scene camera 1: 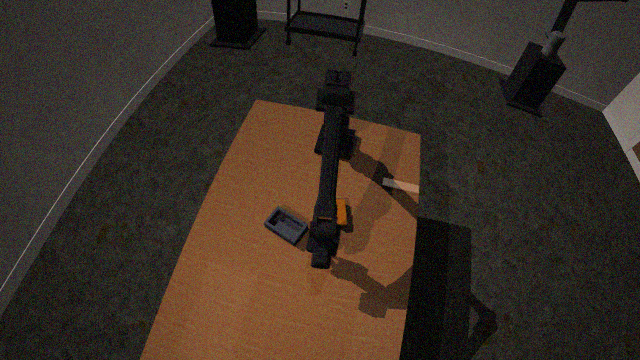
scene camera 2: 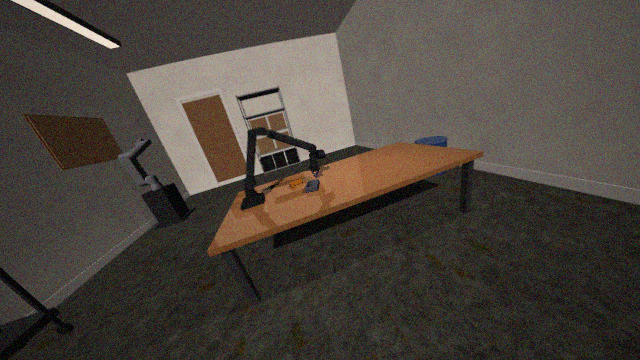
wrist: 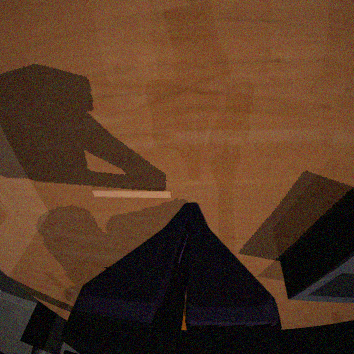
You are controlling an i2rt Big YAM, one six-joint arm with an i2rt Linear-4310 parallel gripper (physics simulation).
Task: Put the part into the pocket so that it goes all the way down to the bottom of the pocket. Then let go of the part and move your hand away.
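Where they show: gripper, fingertip midpoint: (scene camera 2: 315,177) (wrist: 191,210); arm's base, link origin: (scene camera 2: 253,199).
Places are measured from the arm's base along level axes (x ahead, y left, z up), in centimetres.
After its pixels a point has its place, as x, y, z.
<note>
The orange part (scene camera 1: 341,211) @[34.8, 10.0, 0.2] (scene camera 2: 295,182) @[34.5, 8.7, -0.4] lies flat on the wooden table (scene camera 1: 250,286) @[72.1, -14.4, -2.9], half hidden by the arm in scene camera 1. The grey-blue pocket (scene camera 1: 285,223) @[44.4, -9.4, -2.4] (scene camera 2: 312,186) @[44.9, -15.5, 0.9] (wrist: 326,277) @[47.5, -2.4, 0.8] stands open and empty just left of the arm. My gripper (scene camera 1: 322,258) @[52.0, 6.7, -1.1] (scene camera 2: 315,173) @[52.0, 6.7, -1.1] (wrist: 191,210) @[52.0, 6.7, -1.1] is shut, its two fingers pressed together into one point above bare table beside the pocket. Only a thin orange sliver (wrist: 183,317) @[33.2, 8.1, -0.7] shows through the gap low between the fingers. Nothing is held.
A pale wooden strip (scene camera 1: 400,184) (wrist: 131,194) lies near the table's right edge. The arm's base (scene camera 1: 335,96) @[25.7, 0.7, 46.9] stands at the table's far end. A shelf rack (scene camera 1: 358,26) and dark stands are on the floor beyond the table.
</note>
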